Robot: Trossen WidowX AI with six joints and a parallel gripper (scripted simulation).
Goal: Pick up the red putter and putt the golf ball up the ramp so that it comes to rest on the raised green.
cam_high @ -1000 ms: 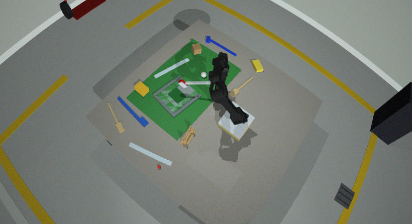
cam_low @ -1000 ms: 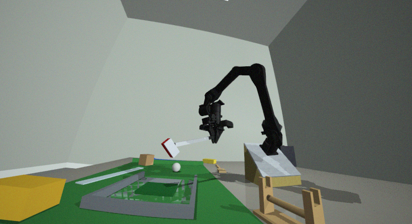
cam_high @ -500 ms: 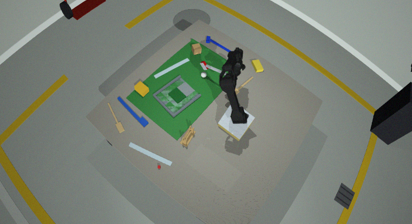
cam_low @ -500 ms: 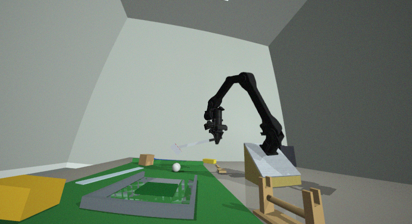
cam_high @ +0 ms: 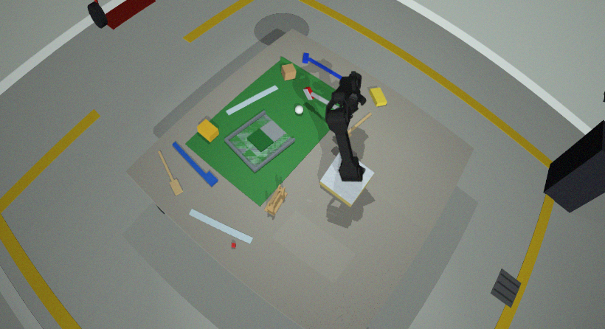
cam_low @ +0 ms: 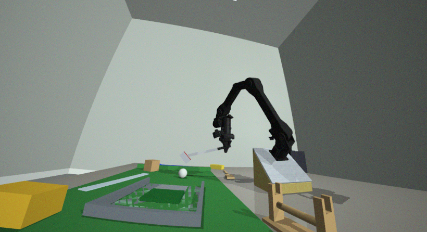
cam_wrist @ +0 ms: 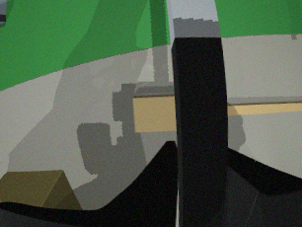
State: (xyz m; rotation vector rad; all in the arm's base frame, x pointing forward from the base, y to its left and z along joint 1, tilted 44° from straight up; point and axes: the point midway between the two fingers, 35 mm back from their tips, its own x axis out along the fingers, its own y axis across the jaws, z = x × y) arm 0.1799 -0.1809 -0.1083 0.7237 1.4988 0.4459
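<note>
Right now my gripper tip is 12 cm short of the red putter and 2 cm to the left of it. Round my gripper tip: white golf ball: 23 cm ahead, 11 cm below, 3 cm to the left; then tan block: 42 cm ahead, 13 cm to the right, 10 cm below; then wooden rack: 48 cm to the left, 10 cm below, 3 cm ahead.
</note>
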